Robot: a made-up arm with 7 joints. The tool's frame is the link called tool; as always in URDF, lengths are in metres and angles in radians. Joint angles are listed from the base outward. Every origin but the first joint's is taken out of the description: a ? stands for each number. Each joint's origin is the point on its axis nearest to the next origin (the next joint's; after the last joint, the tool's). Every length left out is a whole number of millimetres.
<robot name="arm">
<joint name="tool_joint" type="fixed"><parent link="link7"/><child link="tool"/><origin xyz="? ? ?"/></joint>
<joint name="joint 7" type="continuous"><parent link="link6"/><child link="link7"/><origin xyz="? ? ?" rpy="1.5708 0 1.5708"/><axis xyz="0 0 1"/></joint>
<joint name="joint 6" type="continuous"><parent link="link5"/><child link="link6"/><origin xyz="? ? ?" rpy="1.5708 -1.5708 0"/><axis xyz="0 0 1"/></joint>
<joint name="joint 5" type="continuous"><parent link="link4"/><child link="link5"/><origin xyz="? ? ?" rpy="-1.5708 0 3.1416"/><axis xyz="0 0 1"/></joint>
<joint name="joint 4" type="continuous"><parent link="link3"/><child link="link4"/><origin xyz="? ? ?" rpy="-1.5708 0 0"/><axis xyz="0 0 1"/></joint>
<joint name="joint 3" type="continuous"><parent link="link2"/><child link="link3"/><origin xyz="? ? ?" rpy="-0.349 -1.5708 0"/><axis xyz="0 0 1"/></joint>
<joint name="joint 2" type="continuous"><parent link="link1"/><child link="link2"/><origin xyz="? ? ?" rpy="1.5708 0 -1.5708"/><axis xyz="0 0 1"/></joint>
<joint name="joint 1" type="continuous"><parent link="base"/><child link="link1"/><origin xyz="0 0 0" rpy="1.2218 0 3.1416"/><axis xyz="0 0 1"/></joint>
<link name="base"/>
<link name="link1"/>
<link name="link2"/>
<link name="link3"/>
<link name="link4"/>
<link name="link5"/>
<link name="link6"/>
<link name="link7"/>
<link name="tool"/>
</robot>
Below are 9 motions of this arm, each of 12 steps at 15 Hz.
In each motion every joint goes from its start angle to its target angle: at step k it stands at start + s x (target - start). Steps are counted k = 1, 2, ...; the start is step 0. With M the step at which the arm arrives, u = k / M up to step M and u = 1 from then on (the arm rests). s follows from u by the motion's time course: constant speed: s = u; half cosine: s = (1 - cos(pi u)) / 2; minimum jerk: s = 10 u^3 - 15 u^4 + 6 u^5.
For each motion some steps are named. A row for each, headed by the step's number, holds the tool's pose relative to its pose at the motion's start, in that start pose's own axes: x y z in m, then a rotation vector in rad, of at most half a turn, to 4 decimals.
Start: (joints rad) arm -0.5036 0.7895 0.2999 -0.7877 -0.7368 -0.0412 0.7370
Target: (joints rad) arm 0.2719 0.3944 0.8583 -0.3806 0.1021 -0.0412 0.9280
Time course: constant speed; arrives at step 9
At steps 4, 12:
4: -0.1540 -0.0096 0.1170 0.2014 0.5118 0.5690
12: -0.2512 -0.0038 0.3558 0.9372 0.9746 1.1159

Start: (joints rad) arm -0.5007 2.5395 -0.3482 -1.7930 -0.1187 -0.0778 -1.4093
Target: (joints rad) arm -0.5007 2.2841 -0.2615 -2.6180 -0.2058 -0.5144 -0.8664
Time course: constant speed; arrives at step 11
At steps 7, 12:
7: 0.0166 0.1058 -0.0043 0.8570 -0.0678 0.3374
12: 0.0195 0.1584 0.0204 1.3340 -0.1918 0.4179

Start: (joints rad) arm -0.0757 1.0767 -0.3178 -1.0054 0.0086 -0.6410 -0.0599
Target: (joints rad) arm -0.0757 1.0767 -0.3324 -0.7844 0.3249 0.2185 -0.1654
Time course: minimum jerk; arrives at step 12
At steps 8, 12:
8: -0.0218 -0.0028 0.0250 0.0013 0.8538 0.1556
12: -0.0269 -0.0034 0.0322 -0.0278 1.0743 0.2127

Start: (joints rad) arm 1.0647 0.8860 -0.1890 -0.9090 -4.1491 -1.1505 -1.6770
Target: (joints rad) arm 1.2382 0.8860 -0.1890 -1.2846 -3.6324 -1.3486 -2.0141
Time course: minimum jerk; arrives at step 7
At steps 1, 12:
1: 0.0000 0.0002 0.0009 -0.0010 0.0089 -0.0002
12: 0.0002 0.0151 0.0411 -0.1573 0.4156 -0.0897

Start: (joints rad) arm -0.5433 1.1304 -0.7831 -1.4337 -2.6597 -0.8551 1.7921
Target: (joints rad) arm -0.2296 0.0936 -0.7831 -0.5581 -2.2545 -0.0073 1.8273
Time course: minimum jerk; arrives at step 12
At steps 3, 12:
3: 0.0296 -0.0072 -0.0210 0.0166 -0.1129 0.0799
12: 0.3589 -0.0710 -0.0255 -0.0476 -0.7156 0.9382

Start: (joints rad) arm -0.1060 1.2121 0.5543 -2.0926 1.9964 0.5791 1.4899
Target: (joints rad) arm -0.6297 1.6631 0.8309 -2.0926 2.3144 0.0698 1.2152
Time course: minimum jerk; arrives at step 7
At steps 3, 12:
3: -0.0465 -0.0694 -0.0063 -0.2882 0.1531 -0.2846
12: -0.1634 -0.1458 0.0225 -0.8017 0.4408 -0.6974

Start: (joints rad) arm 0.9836 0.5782 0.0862 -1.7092 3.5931 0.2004 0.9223
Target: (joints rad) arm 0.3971 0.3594 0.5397 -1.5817 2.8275 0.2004 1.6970
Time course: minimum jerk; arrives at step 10
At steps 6, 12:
6: -0.0399 0.0366 -0.0972 0.2112 0.3664 0.1510
12: -0.0571 0.0585 -0.1307 0.2842 0.5069 0.2664

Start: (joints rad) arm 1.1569 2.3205 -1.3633 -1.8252 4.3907 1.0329 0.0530
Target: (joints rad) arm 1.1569 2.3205 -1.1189 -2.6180 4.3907 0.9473 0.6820
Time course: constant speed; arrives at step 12
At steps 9, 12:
9: -0.0471 0.0976 -0.0440 0.4319 0.1656 0.8416
12: -0.0711 0.1282 -0.0444 0.6220 0.1593 1.0961

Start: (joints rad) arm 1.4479 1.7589 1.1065 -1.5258 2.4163 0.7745 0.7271
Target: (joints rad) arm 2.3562 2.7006 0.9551 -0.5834 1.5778 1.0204 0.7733
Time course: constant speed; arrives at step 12
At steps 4, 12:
4: 0.0297 0.0028 -0.0679 0.5862 -0.1264 -0.1523
12: 0.0166 0.1091 -0.2243 1.6464 -0.2033 -0.6578

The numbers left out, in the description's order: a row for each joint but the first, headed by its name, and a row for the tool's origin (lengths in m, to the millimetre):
tool: 0 0 0
joint 7: 0 0 0
joint 6: 0 0 0
joint 5: -0.023 0.189 0
joint 4: 0.029 0 0
joint 3: 0.246 -0.09 0
joint 2: 0 0 0

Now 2 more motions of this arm.
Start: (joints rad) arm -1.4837 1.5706 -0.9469 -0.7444 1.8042 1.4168 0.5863
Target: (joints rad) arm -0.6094 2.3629 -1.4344 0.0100 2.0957 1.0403 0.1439
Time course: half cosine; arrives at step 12
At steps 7, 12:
7: -0.0273 0.2137 0.1751 0.7088 -0.6070 0.4628
12: -0.1103 0.1657 0.3242 1.2678 -1.0809 0.4454

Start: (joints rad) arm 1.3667 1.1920 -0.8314 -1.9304 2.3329 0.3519 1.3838
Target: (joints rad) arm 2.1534 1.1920 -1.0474 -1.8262 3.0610 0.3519 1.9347
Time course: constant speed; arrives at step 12
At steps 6, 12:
6: 0.0672 0.1201 0.0348 0.0140 -0.1297 1.0496
12: 0.0711 0.2560 0.0878 -0.1403 -0.2998 2.0802

